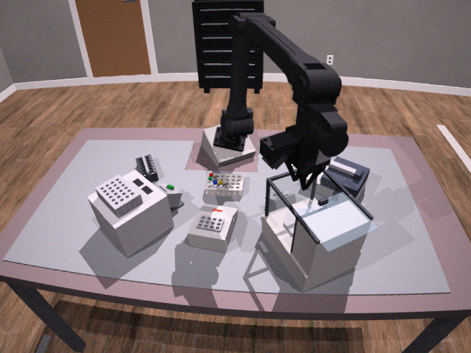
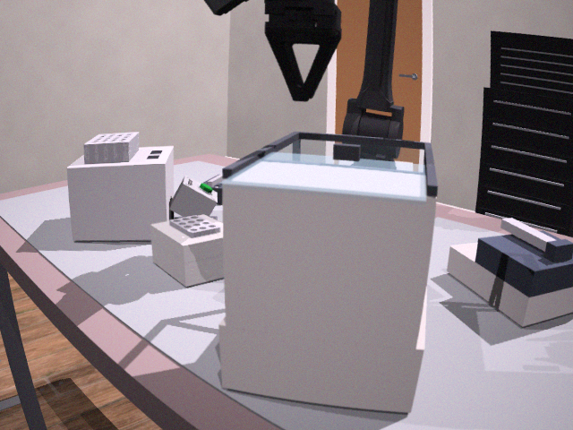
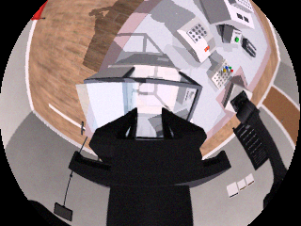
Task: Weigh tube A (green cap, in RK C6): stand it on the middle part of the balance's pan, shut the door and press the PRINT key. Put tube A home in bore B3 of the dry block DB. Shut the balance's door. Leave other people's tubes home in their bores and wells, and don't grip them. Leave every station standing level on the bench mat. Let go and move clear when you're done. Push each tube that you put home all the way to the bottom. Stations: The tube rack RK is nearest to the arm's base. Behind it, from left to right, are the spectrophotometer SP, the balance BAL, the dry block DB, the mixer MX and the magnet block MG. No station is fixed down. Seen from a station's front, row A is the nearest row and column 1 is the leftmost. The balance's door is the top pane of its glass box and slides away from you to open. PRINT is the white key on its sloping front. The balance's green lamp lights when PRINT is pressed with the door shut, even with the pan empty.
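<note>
Now: hand 290 mm to the left of the tube, 260 mm past it and 240 mm above it. From my hand the other things lie so: dry block 240 mm below, 230 mm to the right, 50 mm behind; spectrophotometer 310 mm behind, 200 mm below, 150 mm to the left; glass door pane 80 mm to the left, 60 mm below, 30 mm ahead.
</note>
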